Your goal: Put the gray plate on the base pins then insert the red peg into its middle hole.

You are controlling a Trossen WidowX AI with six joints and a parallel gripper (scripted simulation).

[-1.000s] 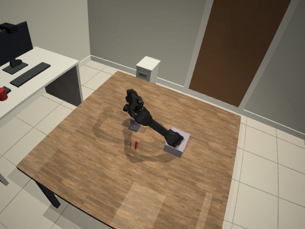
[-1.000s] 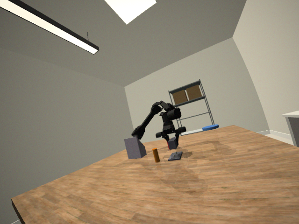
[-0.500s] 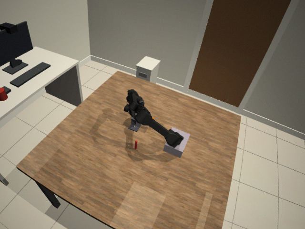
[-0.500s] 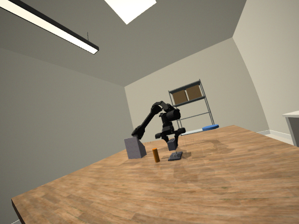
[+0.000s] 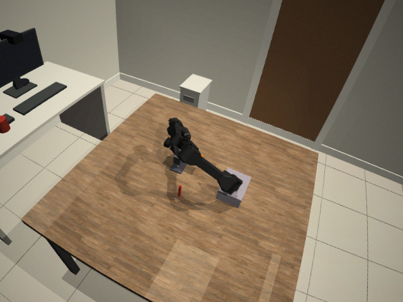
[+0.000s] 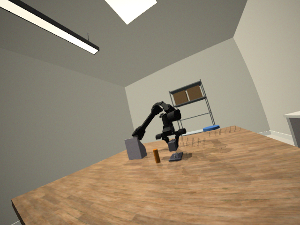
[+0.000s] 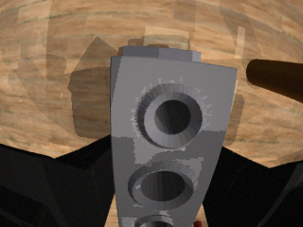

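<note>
The dark base lies 5 cm below my gripper tip. Also, from my gripper tip: orange cylinder (10 cm behind, 7 cm to the right, 2 cm below); gray plate (3 cm above); red peg (18 cm to the left, 12 cm behind, 2 cm below).
</note>
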